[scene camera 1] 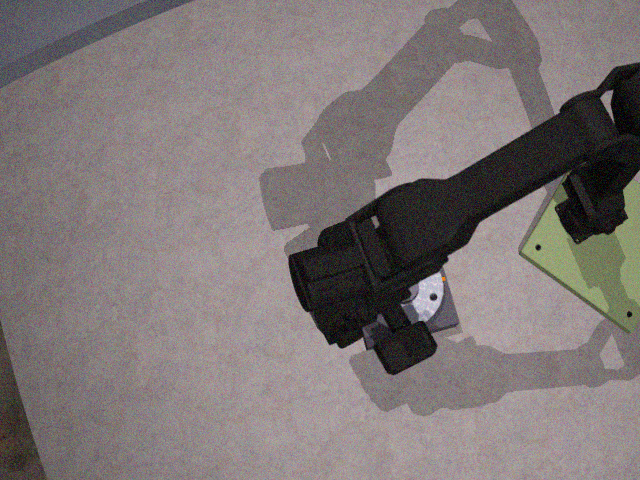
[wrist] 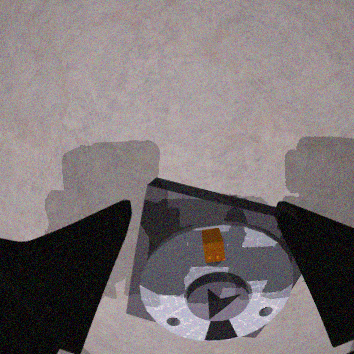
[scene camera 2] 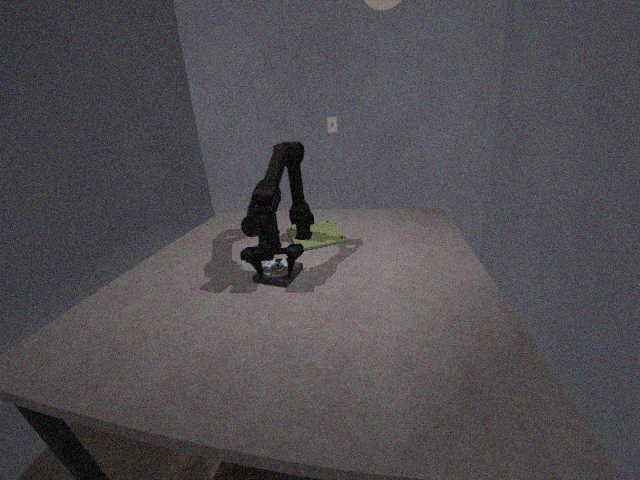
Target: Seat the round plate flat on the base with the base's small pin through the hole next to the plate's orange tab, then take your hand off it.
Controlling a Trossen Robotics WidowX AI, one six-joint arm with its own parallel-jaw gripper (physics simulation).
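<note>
The round plate, pale with a wide centre opening, lies over the square dark base. Its orange tab is on the far side in the wrist view. Two plate holes show on the near side there. The small pin and the hole next to the tab cannot be made out, so I cannot tell whether the pin is through. The plate looks about level. My gripper is open and low, its fingers on either side of the plate, with nothing held between them.
A light green board with small dark holes lies near the arm's base. The arm reaches over the table and hides part of the plate and base in scene camera 1.
</note>
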